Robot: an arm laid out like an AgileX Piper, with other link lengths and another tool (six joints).
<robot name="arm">
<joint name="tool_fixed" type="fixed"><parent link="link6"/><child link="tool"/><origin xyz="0.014 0.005 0.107" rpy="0 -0.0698 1.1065"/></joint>
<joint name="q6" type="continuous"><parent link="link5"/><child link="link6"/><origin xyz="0 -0.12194 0" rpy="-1.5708 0 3.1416"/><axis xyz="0 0 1"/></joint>
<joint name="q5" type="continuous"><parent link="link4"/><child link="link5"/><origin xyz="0 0 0" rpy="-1.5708 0 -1.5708"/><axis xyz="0 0 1"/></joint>
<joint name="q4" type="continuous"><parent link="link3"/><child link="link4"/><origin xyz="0.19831 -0.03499 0" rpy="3.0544 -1.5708 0"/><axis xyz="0 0 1"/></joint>
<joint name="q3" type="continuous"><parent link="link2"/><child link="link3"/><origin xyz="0.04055 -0.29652 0" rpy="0 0 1.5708"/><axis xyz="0 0 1"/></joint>
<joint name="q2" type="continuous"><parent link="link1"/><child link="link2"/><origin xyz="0 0 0" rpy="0 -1.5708 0"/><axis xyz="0 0 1"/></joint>
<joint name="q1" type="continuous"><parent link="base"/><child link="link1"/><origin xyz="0 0 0.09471" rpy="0 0 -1.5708"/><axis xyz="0 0 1"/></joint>
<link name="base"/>
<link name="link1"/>
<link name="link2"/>
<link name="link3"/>
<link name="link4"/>
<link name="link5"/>
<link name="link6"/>
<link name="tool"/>
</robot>
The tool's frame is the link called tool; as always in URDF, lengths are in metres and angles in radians. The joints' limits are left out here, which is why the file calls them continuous.
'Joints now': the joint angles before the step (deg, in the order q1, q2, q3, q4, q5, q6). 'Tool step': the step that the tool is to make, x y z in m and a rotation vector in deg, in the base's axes. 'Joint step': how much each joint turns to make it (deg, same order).
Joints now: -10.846 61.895 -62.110 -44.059 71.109 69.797
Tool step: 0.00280 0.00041 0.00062 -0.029 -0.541 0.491
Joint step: -0.003 0.001 0.000 0.109 -0.724 0.026
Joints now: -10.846 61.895 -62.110 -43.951 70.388 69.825
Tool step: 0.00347 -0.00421 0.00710 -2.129 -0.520 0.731
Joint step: 0.000 0.001 0.000 -1.919 -1.288 0.000
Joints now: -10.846 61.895 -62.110 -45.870 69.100 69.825
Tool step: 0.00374 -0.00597 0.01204 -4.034 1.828 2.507
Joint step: 0.001 0.001 -0.368 -2.872 -1.179 -3.221
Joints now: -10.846 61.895 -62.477 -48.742 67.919 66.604
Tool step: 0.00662 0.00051 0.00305 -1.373 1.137 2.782
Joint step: -0.001 0.001 0.000 -0.200 -1.637 -2.788
